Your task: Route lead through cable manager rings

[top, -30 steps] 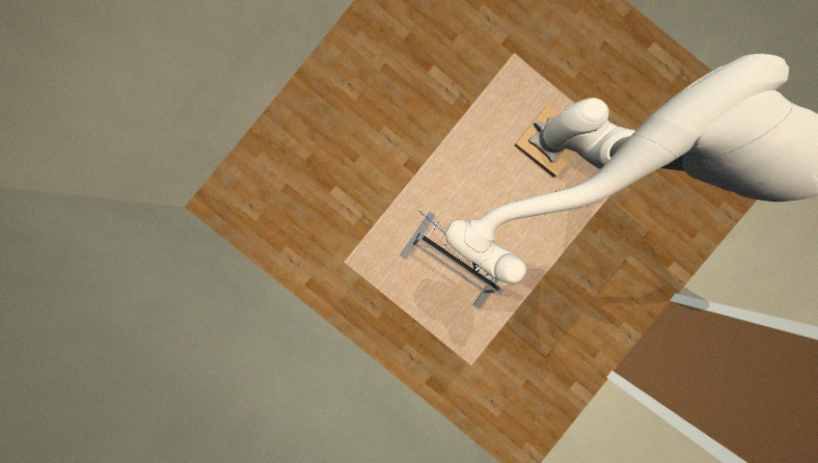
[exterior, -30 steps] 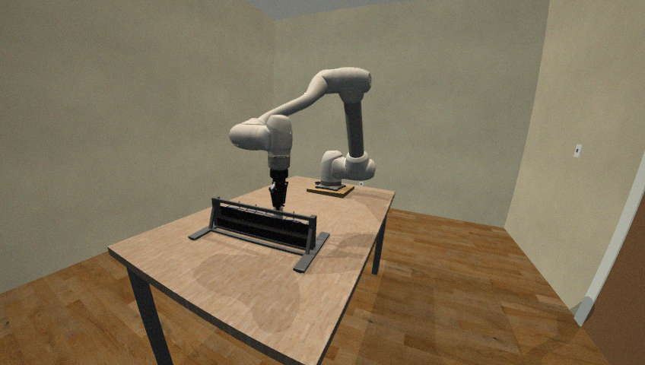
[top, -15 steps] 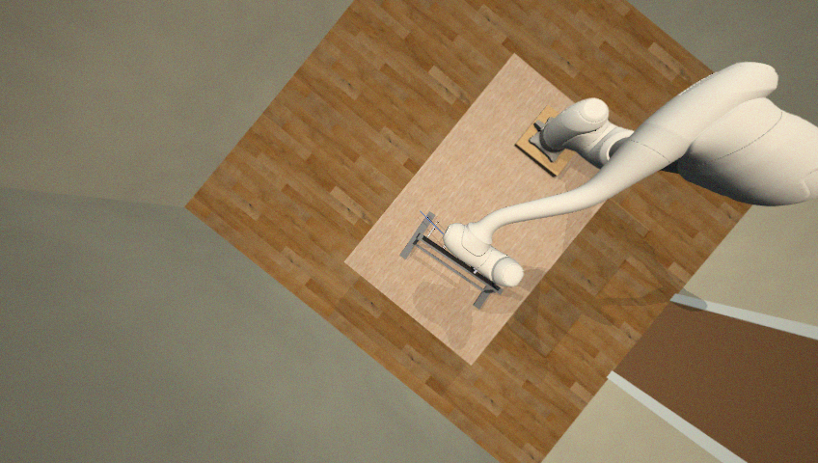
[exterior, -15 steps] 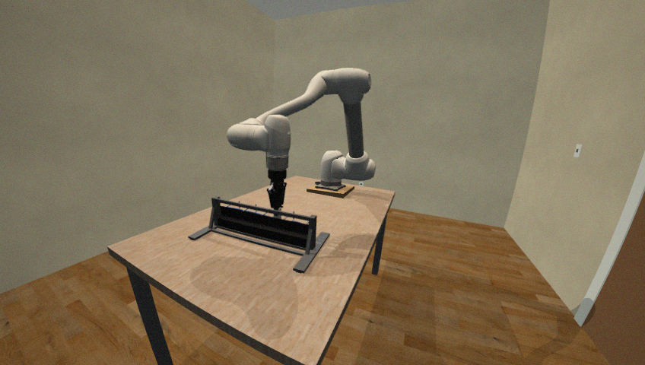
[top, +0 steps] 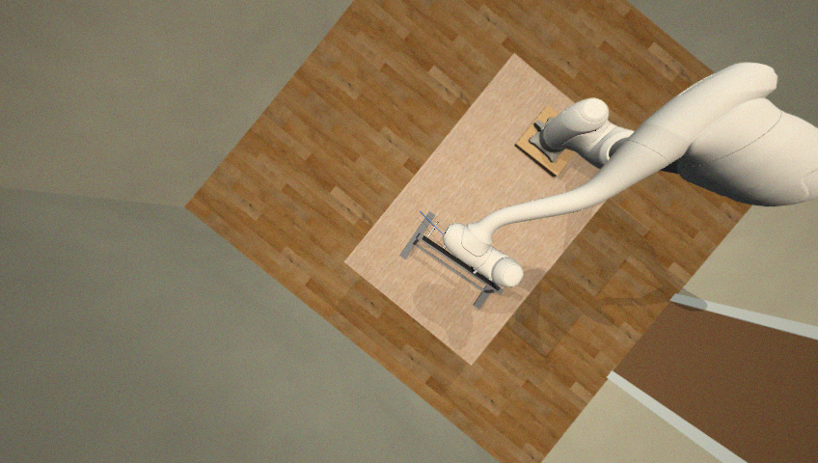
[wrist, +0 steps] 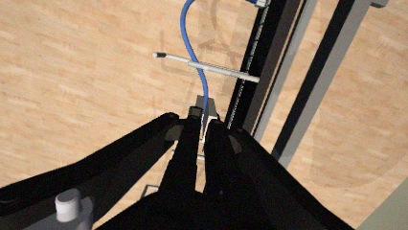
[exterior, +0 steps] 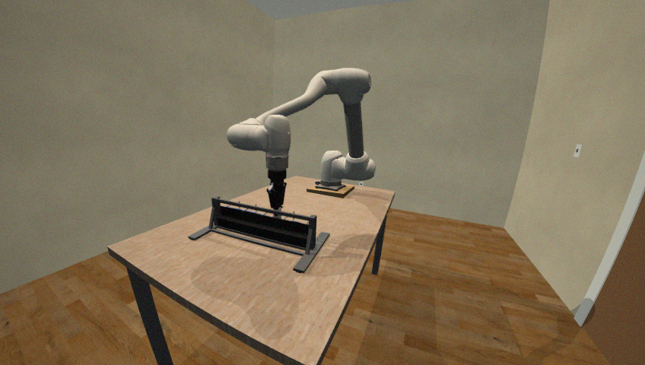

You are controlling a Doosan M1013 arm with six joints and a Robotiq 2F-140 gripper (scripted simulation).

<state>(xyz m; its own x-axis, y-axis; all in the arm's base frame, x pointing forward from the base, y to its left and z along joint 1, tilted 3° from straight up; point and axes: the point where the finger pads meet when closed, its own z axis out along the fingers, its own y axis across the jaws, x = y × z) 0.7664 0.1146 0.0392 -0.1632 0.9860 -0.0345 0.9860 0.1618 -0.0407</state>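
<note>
The rack lies 7 cm ahead of my hand, 4 cm to the right of it and 2 cm below it.
</note>
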